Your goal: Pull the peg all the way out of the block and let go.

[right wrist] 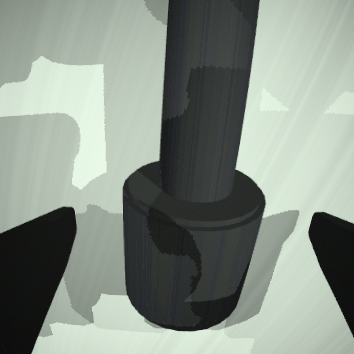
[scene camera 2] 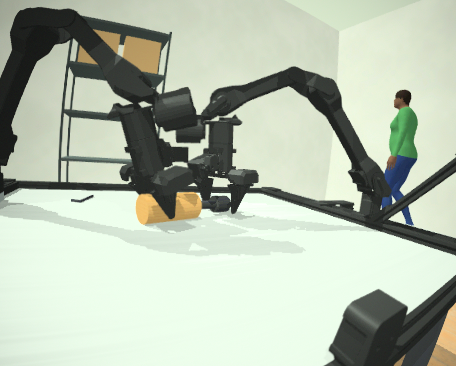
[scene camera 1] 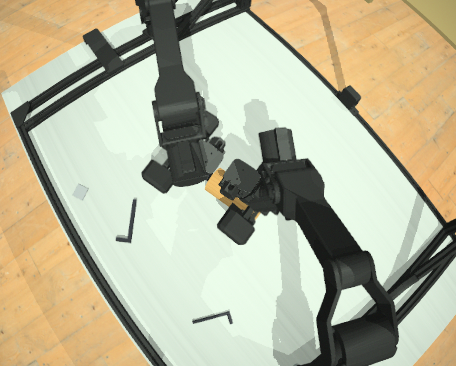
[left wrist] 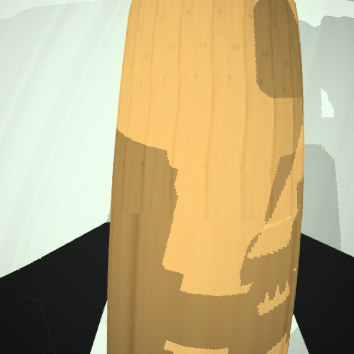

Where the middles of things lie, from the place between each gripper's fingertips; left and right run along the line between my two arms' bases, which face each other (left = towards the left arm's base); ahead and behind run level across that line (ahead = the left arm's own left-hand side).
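From my left hand, you'd find the wooden cylinder block (scene camera 2: 188, 205) 1 cm to the right, 1 cm ahead and 1 cm above, and going by their middles, it's the nearest to that hand of the things named here. The black peg (right wrist: 190, 219) is 9 cm to the right of my left hand, 6 cm ahead of it and 1 cm above it.
As for my right hand, the black peg sits 40 mm to the left of it, 20 mm behind it and 20 mm above it. Going by their middles, that peg is the nearest of these to my right hand. The wooden cylinder block is 120 mm to the left of my right hand, 80 mm behind it and 20 mm above it.
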